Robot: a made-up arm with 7 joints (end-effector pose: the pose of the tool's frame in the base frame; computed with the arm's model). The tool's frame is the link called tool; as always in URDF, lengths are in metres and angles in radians. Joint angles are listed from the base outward.
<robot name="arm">
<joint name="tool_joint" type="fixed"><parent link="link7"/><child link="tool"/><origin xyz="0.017 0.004 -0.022" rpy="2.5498 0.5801 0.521"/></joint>
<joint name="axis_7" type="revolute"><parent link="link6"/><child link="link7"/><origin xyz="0.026 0.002 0.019" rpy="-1.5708 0 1.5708"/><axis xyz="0 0 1"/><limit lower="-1.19" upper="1.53" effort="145" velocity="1.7"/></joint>
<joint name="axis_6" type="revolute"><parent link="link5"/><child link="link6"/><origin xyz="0.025 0.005 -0.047" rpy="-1.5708 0 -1.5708"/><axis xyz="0 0 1"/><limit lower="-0.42" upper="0.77" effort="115" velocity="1.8"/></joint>
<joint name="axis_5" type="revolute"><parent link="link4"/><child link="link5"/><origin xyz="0.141 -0.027 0.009" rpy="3.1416 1.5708 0"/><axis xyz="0 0 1"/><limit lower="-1.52" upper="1.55" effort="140" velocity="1.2"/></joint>
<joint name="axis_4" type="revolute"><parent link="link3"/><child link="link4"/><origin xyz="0.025 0.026 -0.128" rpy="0 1.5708 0"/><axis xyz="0 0 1"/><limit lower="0.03" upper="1.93" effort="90" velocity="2.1"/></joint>
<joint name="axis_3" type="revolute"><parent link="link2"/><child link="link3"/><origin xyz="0.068 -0.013 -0.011" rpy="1.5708 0 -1.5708"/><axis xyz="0 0 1"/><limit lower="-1.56" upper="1.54" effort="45" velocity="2"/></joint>
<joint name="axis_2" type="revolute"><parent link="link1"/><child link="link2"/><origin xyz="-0.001 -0.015 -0.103" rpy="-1.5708 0 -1.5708"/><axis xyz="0 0 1"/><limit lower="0.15" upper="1.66" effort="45" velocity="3.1"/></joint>
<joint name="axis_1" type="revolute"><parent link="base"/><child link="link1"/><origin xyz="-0.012 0.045 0.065" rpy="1.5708 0 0"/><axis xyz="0 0 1"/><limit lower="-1.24" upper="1.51" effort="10" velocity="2.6"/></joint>
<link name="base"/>
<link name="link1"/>
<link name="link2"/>
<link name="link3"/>
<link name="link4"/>
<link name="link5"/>
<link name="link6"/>
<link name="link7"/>
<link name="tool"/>
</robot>
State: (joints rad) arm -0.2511 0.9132 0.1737 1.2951 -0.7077 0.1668 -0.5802
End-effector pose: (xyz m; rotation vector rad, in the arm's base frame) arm 0.1748 0.3270 -0.1313 1.0085 0.1767 -0.2094
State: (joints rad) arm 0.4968 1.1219 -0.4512 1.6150 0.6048 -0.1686 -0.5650
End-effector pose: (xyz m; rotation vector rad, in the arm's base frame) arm 0.2524 0.2974 0.0065 -0.0734 -0.7517 -0.5992
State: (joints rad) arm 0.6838 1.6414 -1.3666 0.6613 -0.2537 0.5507 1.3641
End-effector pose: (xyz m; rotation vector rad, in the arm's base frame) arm 0.1001 0.5168 -0.0640 -0.5855 1.8528 0.5270
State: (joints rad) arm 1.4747 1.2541 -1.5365 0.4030 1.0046 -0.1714 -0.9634
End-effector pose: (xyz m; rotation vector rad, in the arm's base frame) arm 0.1920 0.5017 0.0691 0.4413 -0.7126 0.7505
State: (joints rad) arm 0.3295 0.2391 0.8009 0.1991 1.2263 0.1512 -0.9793
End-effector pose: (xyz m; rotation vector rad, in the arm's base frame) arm 0.0979 0.2509 -0.3379 -1.4547 -0.0419 1.9664
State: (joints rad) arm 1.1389 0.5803 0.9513 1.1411 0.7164 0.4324 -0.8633
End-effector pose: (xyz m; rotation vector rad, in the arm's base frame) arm 0.1971 0.4729 0.0662 -1.3373 -1.5700 0.7593
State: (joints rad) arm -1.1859 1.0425 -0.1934 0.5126 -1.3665 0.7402 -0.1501
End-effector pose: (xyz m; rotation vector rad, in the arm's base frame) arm -0.2264 0.4435 -0.1663 1.7005 2.4048 -0.7486
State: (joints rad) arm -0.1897 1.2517 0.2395 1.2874 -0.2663 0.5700 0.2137
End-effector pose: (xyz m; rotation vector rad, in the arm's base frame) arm 0.2034 0.4007 -0.0334 0.3886 0.6566 0.0021
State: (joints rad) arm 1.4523 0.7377 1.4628 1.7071 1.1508 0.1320 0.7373
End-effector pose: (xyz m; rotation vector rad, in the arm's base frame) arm 0.0046 0.4506 0.0609 0.7211 -2.6792 -1.0557
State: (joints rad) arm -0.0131 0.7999 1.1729 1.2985 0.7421 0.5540 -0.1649
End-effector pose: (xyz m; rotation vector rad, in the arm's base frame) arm 0.0533 0.5059 -0.0036 -0.7006 -0.9157 0.4193
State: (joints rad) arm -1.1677 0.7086 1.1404 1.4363 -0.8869 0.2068 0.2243
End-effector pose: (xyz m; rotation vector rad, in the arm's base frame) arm -0.0017 0.4226 -0.0679 0.6837 1.2203 0.1183
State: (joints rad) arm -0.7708 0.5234 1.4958 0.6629 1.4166 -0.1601 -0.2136
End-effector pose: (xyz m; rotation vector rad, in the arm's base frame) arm -0.2447 0.4194 -0.1428 -0.3569 -1.3588 1.3853
